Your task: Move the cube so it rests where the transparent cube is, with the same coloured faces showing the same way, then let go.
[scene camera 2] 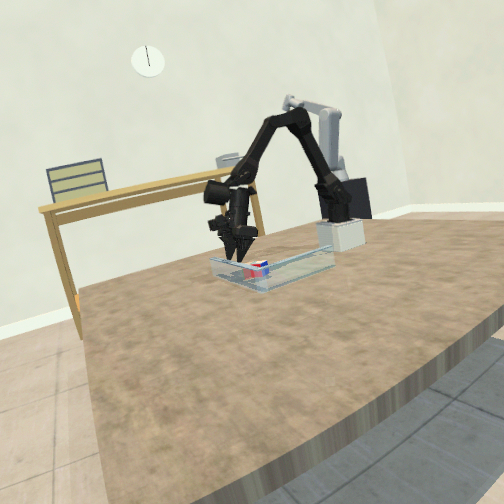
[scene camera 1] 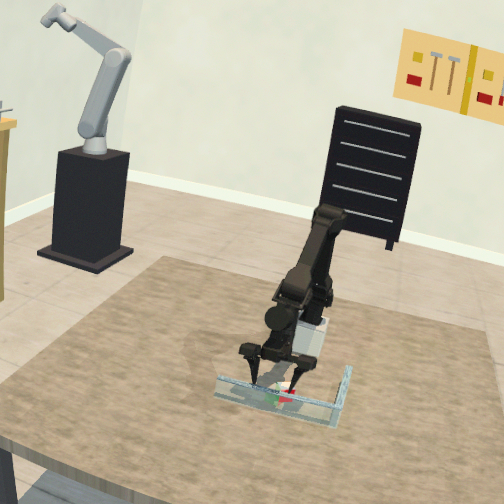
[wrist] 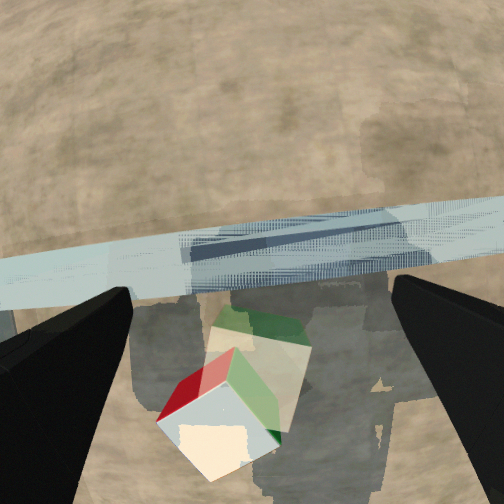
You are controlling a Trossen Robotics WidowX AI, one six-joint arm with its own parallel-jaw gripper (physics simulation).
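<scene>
The cube (wrist: 222,425) has red, green and cream faces showing and lies on the table between my open fingers in the wrist view. The transparent cube (wrist: 265,355) with a green top overlaps it just beyond, tilted differently. Both lie inside a pale L-shaped glass-like frame (scene camera 1: 290,395). My gripper (scene camera 1: 274,378) hangs just above them, open and empty. From scene camera 2 the cube (scene camera 2: 259,268) shows red and blue, just below my fingertips (scene camera 2: 240,252).
The frame's long wall (wrist: 250,250) crosses just beyond the cube. A wooden table (scene camera 2: 130,190) and a black slatted rack (scene camera 1: 375,175) stand behind. A second grey arm on a black pedestal (scene camera 1: 90,190) is far left.
</scene>
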